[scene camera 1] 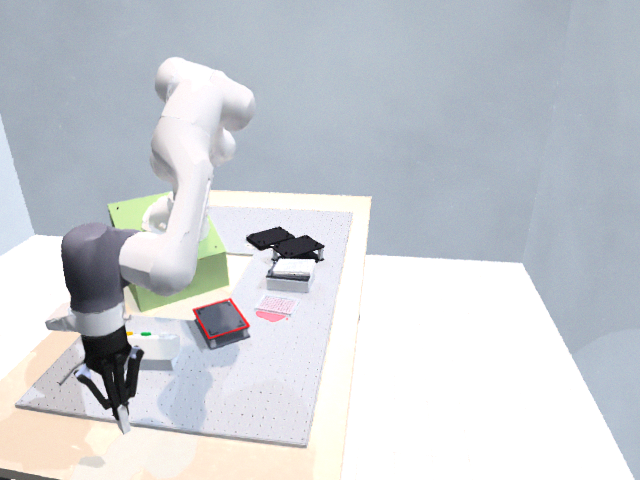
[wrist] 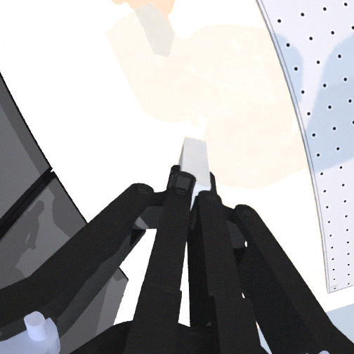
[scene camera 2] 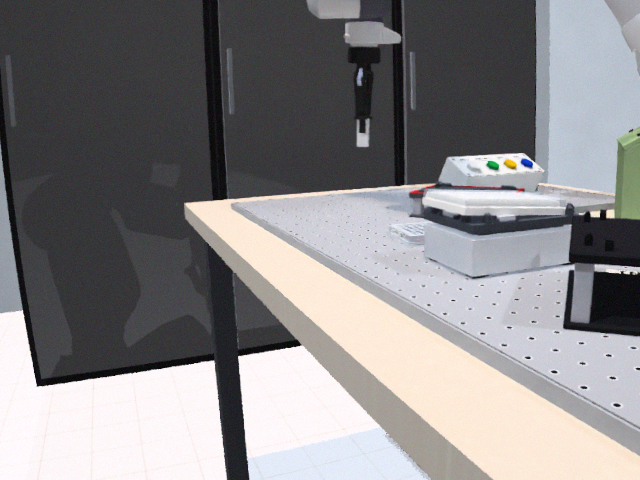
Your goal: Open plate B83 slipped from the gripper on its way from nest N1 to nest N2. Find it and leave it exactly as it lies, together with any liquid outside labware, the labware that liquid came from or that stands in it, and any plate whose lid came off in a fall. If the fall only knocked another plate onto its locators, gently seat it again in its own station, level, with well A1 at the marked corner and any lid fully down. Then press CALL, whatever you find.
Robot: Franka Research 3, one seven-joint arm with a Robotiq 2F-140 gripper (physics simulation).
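An open plate (scene camera 1: pixel 277 304) (scene camera 2: pixel 407 233) lies on the perforated board beside a pink-red puddle (scene camera 1: pixel 270 315). A white plate (scene camera 1: pixel 293 266) (scene camera 2: pixel 491 202) rests on the black nest of a grey block (scene camera 1: pixel 290 282) (scene camera 2: pixel 454 252) and looks slightly tilted in scene camera 2. Its well A1 and the labels cannot be read. A white button box (scene camera 1: pixel 160 348) (scene camera 2: pixel 483 179) carries white, green, yellow and blue buttons; which is CALL is not legible. My gripper (scene camera 1: pixel 123 421) (scene camera 2: pixel 362 135) (wrist: pixel 190 155) is shut and empty, pointing down, high near the table's end, in front of the button box in scene camera 1.
A black stand with a red-edged top (scene camera 1: pixel 221 318) stands between button box and open plate. Two black stations (scene camera 1: pixel 269 237) (scene camera 1: pixel 298 245) stand farther back. A green block (scene camera 1: pixel 183 286) (scene camera 2: pixel 627 180) stands by the arm's base. Dark cabinets (scene camera 2: pixel 310 170) stand beyond the table.
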